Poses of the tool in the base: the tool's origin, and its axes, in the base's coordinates. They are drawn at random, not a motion.
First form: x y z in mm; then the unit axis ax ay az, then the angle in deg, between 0 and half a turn.
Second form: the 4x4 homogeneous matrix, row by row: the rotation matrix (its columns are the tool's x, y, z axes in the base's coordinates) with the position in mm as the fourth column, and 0 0 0 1 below. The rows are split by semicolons. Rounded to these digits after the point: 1 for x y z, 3 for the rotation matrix.
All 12 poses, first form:
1: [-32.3, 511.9, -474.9, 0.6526, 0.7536, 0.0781, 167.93]
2: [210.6, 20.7, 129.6, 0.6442, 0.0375, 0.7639, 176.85]
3: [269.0, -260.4, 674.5, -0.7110, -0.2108, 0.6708, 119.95]
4: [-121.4, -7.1, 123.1, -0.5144, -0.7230, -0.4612, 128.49]
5: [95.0, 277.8, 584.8, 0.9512, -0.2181, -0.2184, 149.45]
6: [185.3, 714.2, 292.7, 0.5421, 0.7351, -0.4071, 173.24]
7: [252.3, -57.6, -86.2, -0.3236, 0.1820, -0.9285, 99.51]
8: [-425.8, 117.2, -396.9, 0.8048, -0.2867, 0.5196, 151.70]
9: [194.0, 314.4, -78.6, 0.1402, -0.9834, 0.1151, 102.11]
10: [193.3, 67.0, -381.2, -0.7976, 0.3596, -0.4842, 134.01]
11: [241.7, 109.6, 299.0, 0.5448, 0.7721, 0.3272, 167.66]
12: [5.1, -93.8, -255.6, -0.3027, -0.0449, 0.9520, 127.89]
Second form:
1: -0.135, 0.956, 0.258, -32.3; 0.989, 0.145, -0.020, 511.9; -0.057, 0.253, -0.966, -474.9; 0, 0, 0, 1
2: -0.169, 0.006, 0.986, 210.6; 0.090, -0.996, 0.022, 20.7; 0.981, 0.093, 0.168, 129.6; 0, 0, 0, 1
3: 0.259, -0.357, -0.898, 269.0; 0.806, -0.433, 0.404, -260.4; -0.532, -0.828, 0.175, 674.5; 0, 0, 0, 1
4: -0.193, 0.964, -0.181, -121.4; 0.242, 0.226, 0.944, -7.1; 0.951, 0.138, -0.277, 123.1; 0, 0, 0, 1
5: 0.823, -0.275, -0.497, 95.0; -0.497, -0.773, -0.395, 277.8; -0.276, 0.572, -0.772, 584.8; 0, 0, 0, 1
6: -0.407, 0.842, -0.353, 185.3; 0.746, 0.084, -0.660, 714.2; -0.526, -0.533, -0.663, 292.7; 0, 0, 0, 1
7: -0.043, 0.847, 0.530, 252.3; -0.984, -0.127, 0.122, -57.6; 0.171, -0.516, 0.839, -86.2; 0, 0, 0, 1
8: 0.338, -0.680, 0.651, -425.8; -0.188, -0.726, -0.662, 117.2; 0.922, 0.101, -0.373, -396.9; 0, 0, 0, 1
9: -0.186, -0.279, -0.942, 194.0; -0.054, 0.960, -0.274, 314.4; 0.981, 0.000, -0.194, -78.6; 0, 0, 0, 1
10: 0.383, -0.138, 0.913, 193.3; -0.834, -0.476, 0.279, 67.0; 0.396, -0.869, -0.297, -381.2; 0, 0, 0, 1
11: -0.390, 0.762, 0.517, 241.7; 0.901, 0.202, 0.383, 109.6; 0.187, 0.616, -0.765, 299.0; 0, 0, 0, 1
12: -0.466, -0.729, -0.501, 5.1; 0.773, -0.611, 0.170, -93.8; -0.430, -0.308, 0.849, -255.6; 0, 0, 0, 1
